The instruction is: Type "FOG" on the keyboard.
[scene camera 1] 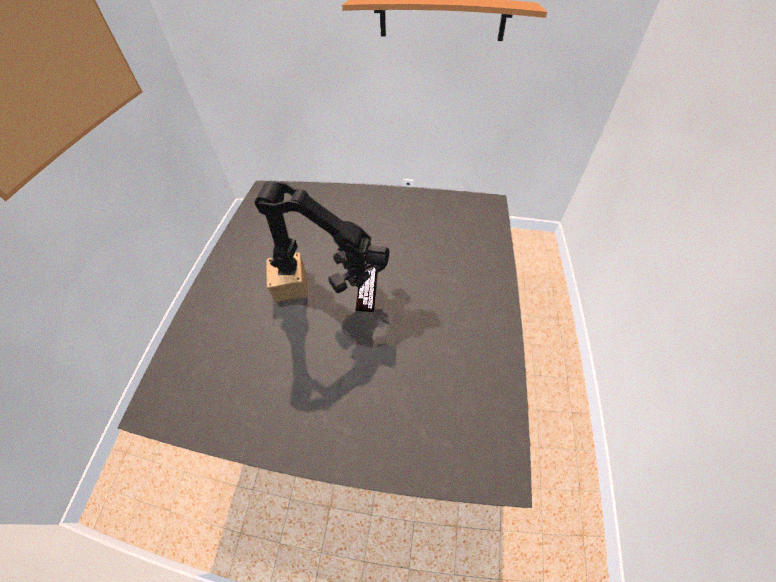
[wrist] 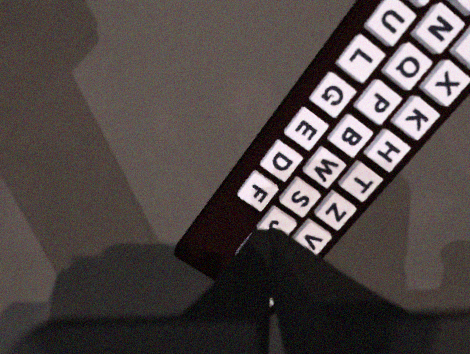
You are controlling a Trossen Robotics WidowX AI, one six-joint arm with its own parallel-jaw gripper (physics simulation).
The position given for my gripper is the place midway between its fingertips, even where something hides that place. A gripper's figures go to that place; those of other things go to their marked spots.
Scene:
My gripper [wrist: 266,241] is 0.12 m from the lens. A G key [wrist: 332,94] is 0.16 m from the lens. An F key [wrist: 257,190]: 0.16 m from the lens.

